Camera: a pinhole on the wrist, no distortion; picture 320 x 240 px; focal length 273.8 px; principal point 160.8 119.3 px. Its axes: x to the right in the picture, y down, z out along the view. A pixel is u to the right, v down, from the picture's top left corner.
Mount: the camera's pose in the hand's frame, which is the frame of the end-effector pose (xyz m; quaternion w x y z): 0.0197 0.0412 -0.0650 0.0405 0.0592 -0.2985 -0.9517
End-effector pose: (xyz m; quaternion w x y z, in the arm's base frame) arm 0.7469 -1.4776 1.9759 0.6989 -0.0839 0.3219 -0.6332
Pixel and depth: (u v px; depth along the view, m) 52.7 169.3 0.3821
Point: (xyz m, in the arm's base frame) 1.0922 -1.6371 2.0546
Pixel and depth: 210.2 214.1 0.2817
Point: 0.9626 -1.4581 2.1064
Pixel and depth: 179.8 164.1 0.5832
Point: 1.2429 -1.4684 2.2174
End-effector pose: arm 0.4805 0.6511 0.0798 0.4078 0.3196 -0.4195 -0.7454
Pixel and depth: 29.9 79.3 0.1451
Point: 0.4609 0.5624 0.2229
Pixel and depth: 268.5 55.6 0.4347
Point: 0.5212 0.8064 0.5141
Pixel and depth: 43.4 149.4 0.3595
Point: 0.2842 0.5661 0.3829
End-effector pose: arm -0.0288 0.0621 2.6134 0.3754 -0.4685 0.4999 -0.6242
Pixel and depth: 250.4 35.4 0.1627
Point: 0.0202 0.0699 2.4398
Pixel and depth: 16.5 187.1 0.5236
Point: 0.3501 -0.3326 2.4342
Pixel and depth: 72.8 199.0 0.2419
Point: 0.1249 -0.0771 2.5128
